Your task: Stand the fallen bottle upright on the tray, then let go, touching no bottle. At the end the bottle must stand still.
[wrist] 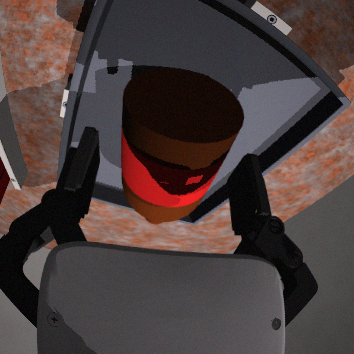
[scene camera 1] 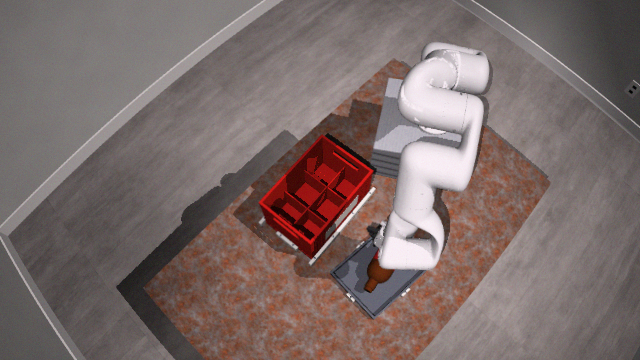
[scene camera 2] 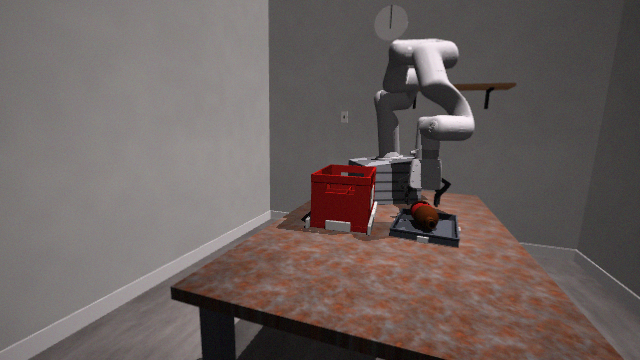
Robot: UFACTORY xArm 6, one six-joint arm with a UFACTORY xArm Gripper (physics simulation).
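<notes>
The brown bottle with a red label lies on its side on the dark grey tray. Its neck points to the front in the scene camera 2 view, and its base faces the wrist camera. My gripper is open and empty, above the base end of the bottle. In the wrist view one black finger stands to each side of the bottle, with a gap on both sides. In the scene camera 1 view the arm hides most of the gripper and part of the bottle.
A tall red crate with inner dividers stands beside the tray, between white rails. A grey ribbed block stands under the arm's base. The tray has a low raised rim and small white clips around it.
</notes>
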